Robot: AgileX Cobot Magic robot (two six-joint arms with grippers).
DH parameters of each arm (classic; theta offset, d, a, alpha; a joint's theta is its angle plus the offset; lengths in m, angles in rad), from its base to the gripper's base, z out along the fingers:
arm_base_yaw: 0 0.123 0 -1.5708
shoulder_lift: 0.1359 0 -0.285 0
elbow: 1.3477 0 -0.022 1.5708
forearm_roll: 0 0.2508 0 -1.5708
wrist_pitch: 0 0 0.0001 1.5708
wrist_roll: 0 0.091 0 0
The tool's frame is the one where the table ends.
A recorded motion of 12 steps. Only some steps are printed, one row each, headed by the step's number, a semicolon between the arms.
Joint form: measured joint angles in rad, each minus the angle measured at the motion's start. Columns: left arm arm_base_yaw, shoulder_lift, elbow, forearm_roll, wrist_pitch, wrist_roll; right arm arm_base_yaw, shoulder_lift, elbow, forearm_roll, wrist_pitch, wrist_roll.
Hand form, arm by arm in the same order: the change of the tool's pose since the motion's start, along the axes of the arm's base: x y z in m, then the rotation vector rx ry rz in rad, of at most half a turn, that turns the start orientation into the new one. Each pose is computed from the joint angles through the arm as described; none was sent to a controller.
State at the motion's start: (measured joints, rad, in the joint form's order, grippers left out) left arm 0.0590 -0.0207 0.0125 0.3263 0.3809 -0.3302; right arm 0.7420 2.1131 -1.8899 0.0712 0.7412 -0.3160
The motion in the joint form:
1: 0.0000 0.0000 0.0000 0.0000 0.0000 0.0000; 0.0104 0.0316 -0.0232 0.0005 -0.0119 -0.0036
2: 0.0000 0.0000 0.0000 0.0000 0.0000 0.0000; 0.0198 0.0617 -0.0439 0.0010 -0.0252 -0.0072
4: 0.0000 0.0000 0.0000 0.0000 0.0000 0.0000; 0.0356 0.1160 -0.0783 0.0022 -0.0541 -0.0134
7: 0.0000 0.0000 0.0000 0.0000 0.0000 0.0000; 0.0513 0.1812 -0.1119 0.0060 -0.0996 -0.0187
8: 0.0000 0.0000 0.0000 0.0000 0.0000 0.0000; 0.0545 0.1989 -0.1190 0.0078 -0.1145 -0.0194
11: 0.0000 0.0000 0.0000 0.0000 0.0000 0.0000; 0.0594 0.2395 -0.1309 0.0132 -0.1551 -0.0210
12: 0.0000 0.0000 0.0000 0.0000 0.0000 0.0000; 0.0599 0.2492 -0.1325 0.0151 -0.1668 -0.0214
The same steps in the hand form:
1: 0.0000 0.0000 0.0000 0.0000 0.0000 0.0000; 0.0017 0.0085 -0.0077 0.0011 -0.0040 0.0122
2: 0.0000 0.0000 0.0000 0.0000 0.0000 0.0000; 0.0032 0.0164 -0.0155 0.0024 -0.0083 0.0234
4: 0.0000 0.0000 0.0000 0.0000 0.0000 0.0000; 0.0058 0.0299 -0.0307 0.0065 -0.0171 0.0416
7: 0.0000 0.0000 0.0000 0.0000 0.0000 0.0000; 0.0090 0.0446 -0.0514 0.0161 -0.0275 0.0572
8: 0.0000 0.0000 0.0000 0.0000 0.0000 0.0000; 0.0101 0.0481 -0.0577 0.0198 -0.0298 0.0593
11: 0.0000 0.0000 0.0000 0.0000 0.0000 0.0000; 0.0130 0.0550 -0.0731 0.0305 -0.0359 0.0609
12: 0.0000 0.0000 0.0000 0.0000 0.0000 0.0000; 0.0139 0.0563 -0.0771 0.0340 -0.0376 0.0602

